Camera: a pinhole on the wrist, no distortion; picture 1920 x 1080 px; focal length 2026.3 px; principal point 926.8 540.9 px. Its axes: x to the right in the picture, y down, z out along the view. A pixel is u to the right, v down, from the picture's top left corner.
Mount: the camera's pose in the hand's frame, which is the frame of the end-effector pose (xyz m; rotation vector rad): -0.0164 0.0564 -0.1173 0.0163 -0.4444 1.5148
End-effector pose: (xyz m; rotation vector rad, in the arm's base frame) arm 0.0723 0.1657 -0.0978 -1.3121 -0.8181 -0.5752
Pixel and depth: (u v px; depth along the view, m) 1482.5 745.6 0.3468
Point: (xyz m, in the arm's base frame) -0.0181 0.3798 -0.2328
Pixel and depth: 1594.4 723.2 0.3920
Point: -0.0205 0.4329 -0.2523
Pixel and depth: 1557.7 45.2 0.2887
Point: 0.0611 0.3630 -0.1433
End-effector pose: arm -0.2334 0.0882 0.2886 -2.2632 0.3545 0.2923
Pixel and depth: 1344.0 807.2 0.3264
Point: -0.3994 0.2363 0.1902
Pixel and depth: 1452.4 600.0 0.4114
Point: -0.4066 0.3020 0.1170
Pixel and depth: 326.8 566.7 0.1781
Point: -0.2831 0.1499 0.3208
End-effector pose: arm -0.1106 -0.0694 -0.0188 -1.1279 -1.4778 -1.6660
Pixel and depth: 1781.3 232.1 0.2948
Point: 0.0288 0.1097 -0.0280
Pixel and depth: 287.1 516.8 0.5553
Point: -0.2147 0.3013 -0.2792
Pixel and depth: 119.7 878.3 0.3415
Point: -0.1604 0.0855 -0.2377
